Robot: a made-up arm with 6 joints.
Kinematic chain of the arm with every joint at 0, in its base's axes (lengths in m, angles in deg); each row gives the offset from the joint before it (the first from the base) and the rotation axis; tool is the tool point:
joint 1: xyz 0 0 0.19 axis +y
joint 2: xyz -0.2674 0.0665 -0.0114 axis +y
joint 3: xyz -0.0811 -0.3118 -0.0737 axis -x
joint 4: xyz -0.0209 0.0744 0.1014 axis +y
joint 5: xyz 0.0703 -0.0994 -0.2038 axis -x
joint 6: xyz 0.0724 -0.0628 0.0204 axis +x
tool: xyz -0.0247 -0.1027 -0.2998
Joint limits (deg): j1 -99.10..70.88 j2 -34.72..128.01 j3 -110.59..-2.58 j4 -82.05..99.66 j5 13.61..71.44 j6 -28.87..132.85
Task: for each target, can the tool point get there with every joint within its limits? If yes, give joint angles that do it. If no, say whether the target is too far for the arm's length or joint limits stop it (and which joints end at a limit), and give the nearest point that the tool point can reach.
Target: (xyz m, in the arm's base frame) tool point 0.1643 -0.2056 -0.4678
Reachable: yes | joints -76.22 40.20 -29.44 9.50 65.67 62.95
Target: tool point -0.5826 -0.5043 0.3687
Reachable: yes | joints 25.26 99.90 -38.91 -35.02 47.18 -6.30
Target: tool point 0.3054 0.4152 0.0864
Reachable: no: joint limits stop it (at a limit: joint 1, joint 2, joint 3, joint 5) | nearest point 0.2606 0.1632 0.0245 | short by 0.263 m
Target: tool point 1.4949 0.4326 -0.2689
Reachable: no: too far | nearest point 0.6301 -0.0817 -0.1801 | short by 1.010 m
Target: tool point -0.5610 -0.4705 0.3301
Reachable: yes | joints 56.34 51.55 -64.82 -63.01 36.03 -11.95
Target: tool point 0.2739 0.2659 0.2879
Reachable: no: joint limits stop it (at a limit: joint 1, joint 2, joint 3, joint 5) | nearest point 0.2160 0.1112 0.3657 | short by 0.183 m
